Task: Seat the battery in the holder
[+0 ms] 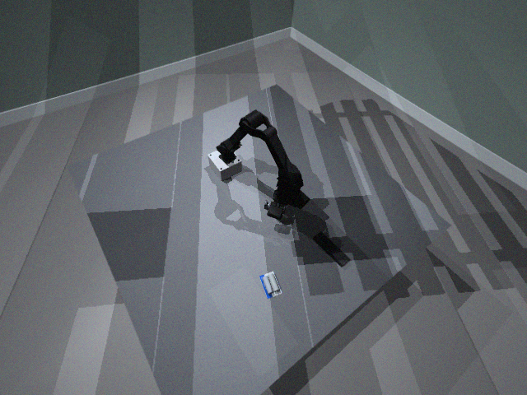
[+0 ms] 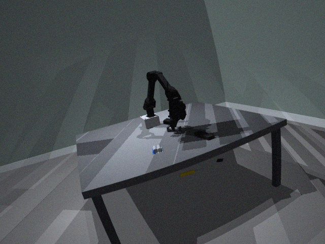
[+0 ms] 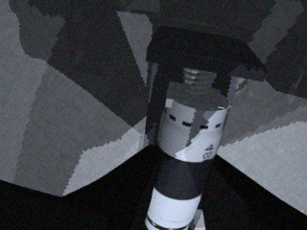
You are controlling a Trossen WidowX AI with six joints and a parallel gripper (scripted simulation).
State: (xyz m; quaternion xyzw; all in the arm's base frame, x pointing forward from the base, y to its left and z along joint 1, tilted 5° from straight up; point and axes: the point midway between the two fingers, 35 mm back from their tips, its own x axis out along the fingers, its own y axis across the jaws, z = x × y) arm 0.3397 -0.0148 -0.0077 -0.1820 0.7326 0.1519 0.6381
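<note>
Now: gripper tip 1 cm below the battery. Also, from my gripper tip: flat black block (30 cm ahead, 1 cm to the left, 1 cm above).
</note>
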